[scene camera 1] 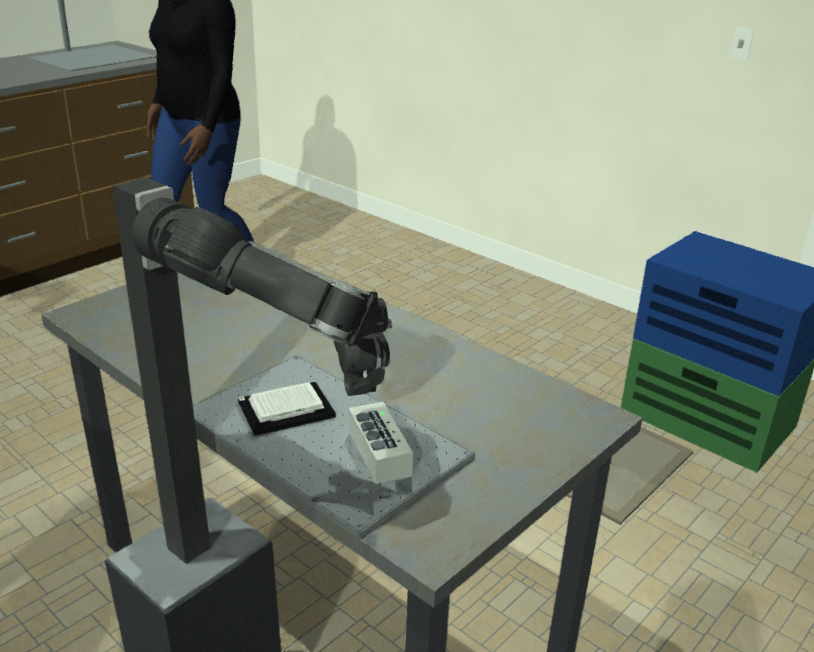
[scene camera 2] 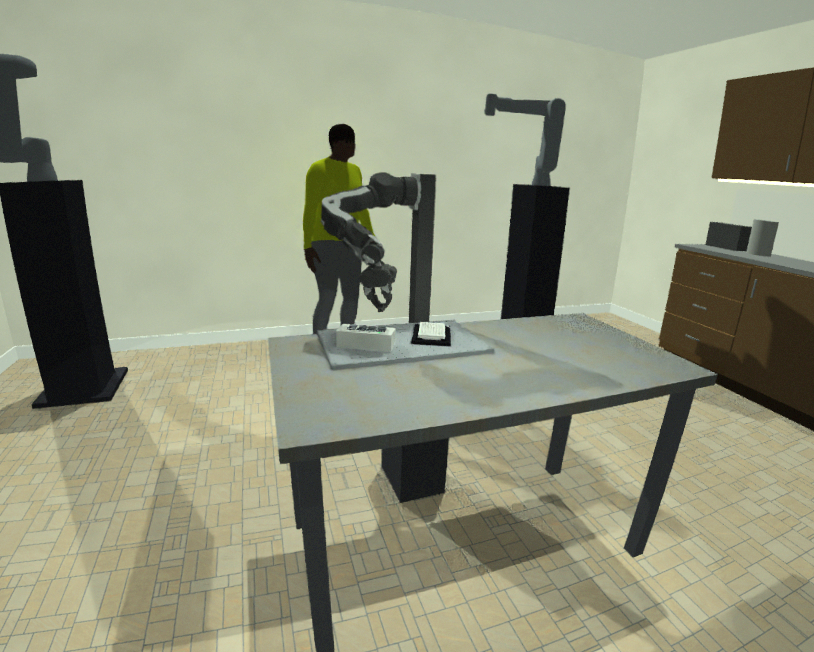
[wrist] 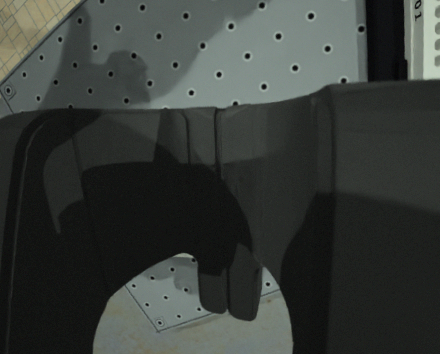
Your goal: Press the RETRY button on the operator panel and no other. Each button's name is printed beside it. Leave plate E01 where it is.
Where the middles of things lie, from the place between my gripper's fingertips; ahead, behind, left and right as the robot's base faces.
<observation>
The operator panel (scene camera 1: 394, 462) is 9 cm below my hand and 5 cm to the right of it. Also, from my hand: black tray (scene camera 1: 248, 411) (18 cm to the left, 11 cm below, 3 cm behind); then white plate (scene camera 1: 291, 401) (18 cm to the left, 9 cm below, 3 cm behind).
</observation>
